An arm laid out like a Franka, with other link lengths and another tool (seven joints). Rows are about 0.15 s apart.
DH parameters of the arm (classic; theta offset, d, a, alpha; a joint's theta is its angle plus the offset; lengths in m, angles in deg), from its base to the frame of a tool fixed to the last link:
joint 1: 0 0.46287 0 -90
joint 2: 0 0 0 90
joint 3: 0 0.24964 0.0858 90
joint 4: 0 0 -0.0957 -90
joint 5: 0 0.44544 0 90
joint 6: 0 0 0.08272 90
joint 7: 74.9 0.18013 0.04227 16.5
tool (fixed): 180 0.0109 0 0
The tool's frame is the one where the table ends.
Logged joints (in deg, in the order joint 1, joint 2, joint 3, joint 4, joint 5, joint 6, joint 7), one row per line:
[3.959, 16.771, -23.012, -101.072, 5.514, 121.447, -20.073]
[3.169, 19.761, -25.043, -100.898, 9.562, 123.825, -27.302]
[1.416, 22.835, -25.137, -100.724, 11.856, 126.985, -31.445]
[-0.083, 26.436, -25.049, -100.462, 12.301, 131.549, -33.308]
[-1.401, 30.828, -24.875, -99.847, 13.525, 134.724, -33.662]
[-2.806, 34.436, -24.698, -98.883, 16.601, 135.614, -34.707]
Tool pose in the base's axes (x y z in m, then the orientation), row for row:
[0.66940, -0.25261, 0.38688, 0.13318, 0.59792, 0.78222, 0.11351]
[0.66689, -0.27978, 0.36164, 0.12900, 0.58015, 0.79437, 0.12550]
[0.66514, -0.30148, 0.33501, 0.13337, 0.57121, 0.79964, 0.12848]
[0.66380, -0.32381, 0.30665, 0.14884, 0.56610, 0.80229, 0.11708]
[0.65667, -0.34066, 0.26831, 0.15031, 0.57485, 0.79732, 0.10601]
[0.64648, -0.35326, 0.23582, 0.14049, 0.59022, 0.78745, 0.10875]
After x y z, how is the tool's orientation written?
As a quaternion, w x y z.
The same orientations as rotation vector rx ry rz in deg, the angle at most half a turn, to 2 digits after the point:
[99.36, 129.98, 18.86]
[96.63, 132.32, 20.90]
[94.91, 132.86, 21.35]
[93.25, 132.15, 19.28]
[94.61, 131.22, 17.45]
[97.67, 130.31, 18.00]

